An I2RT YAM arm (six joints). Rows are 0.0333 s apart.
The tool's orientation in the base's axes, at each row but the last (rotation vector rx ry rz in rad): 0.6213, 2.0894, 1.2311; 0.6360, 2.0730, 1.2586; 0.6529, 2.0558, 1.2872; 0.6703, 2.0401, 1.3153; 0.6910, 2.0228, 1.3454; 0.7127, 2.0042, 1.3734; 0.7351, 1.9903, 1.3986; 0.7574, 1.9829, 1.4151
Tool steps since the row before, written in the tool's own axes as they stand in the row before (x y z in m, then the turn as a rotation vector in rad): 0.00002, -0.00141, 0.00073, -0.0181, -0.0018, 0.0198; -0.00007, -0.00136, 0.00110, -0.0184, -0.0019, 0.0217; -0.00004, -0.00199, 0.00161, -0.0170, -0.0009, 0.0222; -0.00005, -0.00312, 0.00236, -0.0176, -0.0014, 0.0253; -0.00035, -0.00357, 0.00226, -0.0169, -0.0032, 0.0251; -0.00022, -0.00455, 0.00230, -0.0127, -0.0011, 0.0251; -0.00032, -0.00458, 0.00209, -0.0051, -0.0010, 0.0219; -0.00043, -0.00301, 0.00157, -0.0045, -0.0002, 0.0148
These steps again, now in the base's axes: 0.00040, -0.00019, -0.00153, 0.0266, -0.0012, -0.0039; 0.00073, 0.00003, -0.00159, 0.0282, -0.0003, -0.0045; 0.00103, 0.00015, -0.00234, 0.0276, 0.0014, -0.0041; 0.00148, 0.00023, -0.00362, 0.0302, 0.0027, -0.0054; 0.00156, -0.00010, -0.00394, 0.0295, 0.0024, -0.0072; 0.00140, -0.00019, -0.00490, 0.0268, 0.0061, -0.0059; 0.00128, -0.00028, -0.00487, 0.0194, 0.0097, -0.0061; 0.00110, -0.00016, -0.00324, 0.0139, 0.0059, -0.0036
